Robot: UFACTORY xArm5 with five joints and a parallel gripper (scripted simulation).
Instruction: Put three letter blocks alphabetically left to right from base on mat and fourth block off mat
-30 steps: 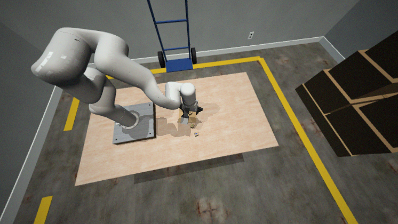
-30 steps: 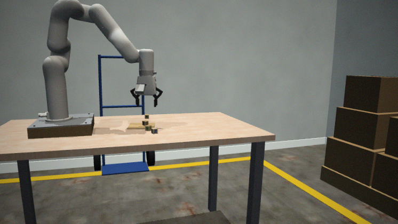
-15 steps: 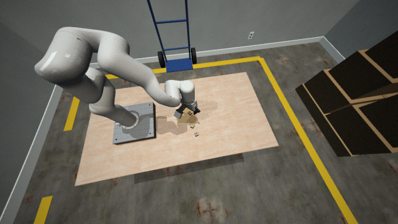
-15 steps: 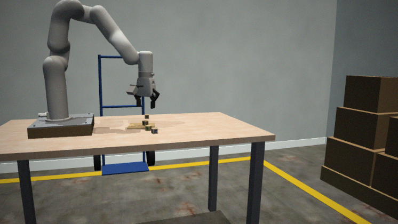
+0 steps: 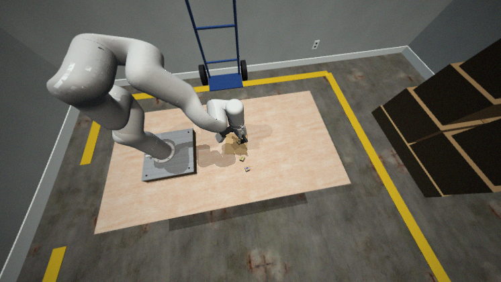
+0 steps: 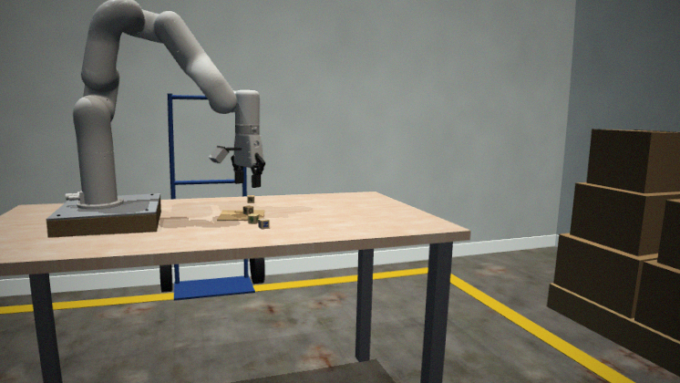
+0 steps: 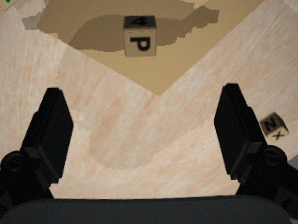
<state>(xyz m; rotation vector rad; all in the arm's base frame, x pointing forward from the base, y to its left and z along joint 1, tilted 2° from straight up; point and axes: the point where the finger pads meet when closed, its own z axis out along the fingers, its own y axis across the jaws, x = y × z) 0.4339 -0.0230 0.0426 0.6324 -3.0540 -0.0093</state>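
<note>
The tan mat lies 100 mm below my hand and 20 mm behind it. The rest, counted from my hand: block (210 mm to the left, 90 mm below, 60 mm ahead).
</note>
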